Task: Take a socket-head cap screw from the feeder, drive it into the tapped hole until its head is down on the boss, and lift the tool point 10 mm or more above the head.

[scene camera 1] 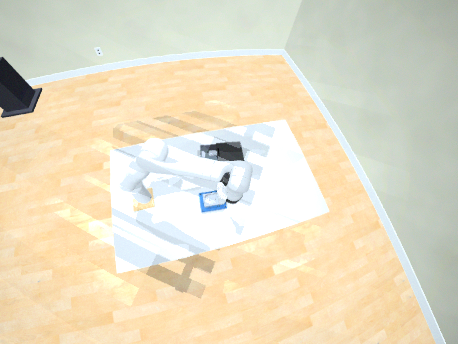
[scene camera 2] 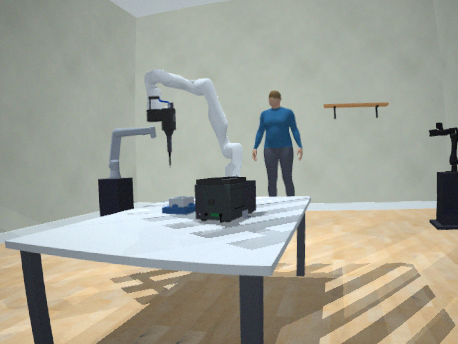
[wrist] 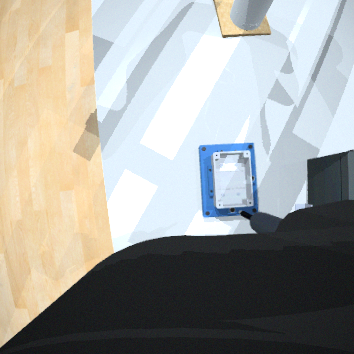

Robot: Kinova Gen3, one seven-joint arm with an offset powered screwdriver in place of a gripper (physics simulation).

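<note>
The arm's black screwdriver (scene camera 2: 170, 164) (wrist: 242, 213) points down, its tip high above the table. In the wrist view the tip shows over the lower edge of a blue fixture plate (wrist: 204, 172) (scene camera 2: 170, 210) (scene camera 1: 202, 205). A light grey open housing (wrist: 216, 185) (scene camera 2: 181, 201) sits on the plate. Dark round holes show at the housing's lower and right sides; which one is the tapped hole I cannot tell. The dark screw feeder (scene camera 1: 232, 150) (scene camera 2: 215, 200) (wrist: 325, 181) stands apart from the plate. The tip is too small to tell whether a screw is on it.
The white table (scene camera 1: 285, 175) (scene camera 2: 125, 242) (wrist: 165, 200) carries the feeder, the plate and the arm's wooden base plate (wrist: 231, 30). A person (scene camera 2: 277, 130) stands behind the table. A grey arm on a dark pedestal (scene camera 2: 115, 195) and another dark pedestal (scene camera 2: 447, 200) stand farther off.
</note>
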